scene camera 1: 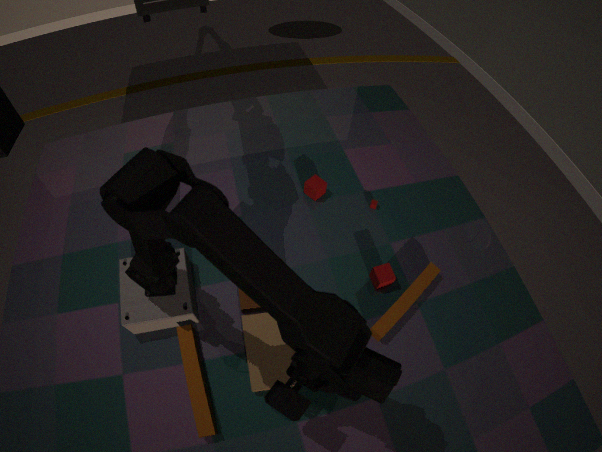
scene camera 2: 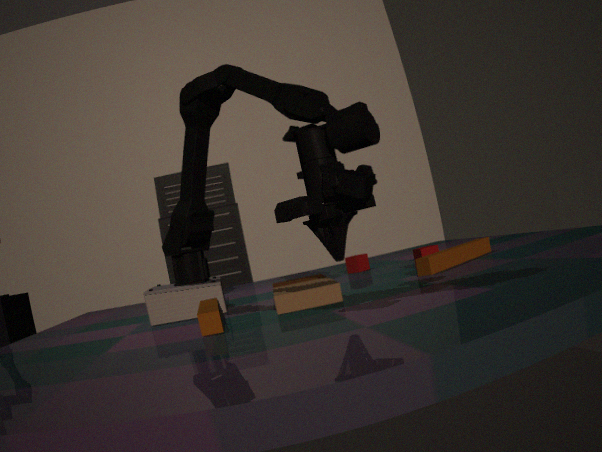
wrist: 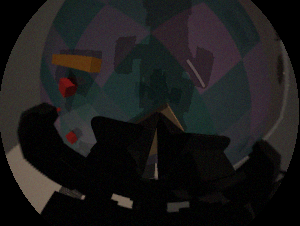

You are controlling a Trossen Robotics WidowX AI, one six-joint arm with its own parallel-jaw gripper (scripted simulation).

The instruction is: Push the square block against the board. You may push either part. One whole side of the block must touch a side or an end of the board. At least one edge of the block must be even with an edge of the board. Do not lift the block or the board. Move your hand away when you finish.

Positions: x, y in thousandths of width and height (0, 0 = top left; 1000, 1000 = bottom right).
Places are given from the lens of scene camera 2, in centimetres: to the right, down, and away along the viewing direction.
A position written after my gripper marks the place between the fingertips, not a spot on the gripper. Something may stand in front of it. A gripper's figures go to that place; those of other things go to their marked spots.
my gripper (scene camera 2: 564, 576): 6, 5, 74
tan board (scene camera 2: 494, 656): 0, 10, 72
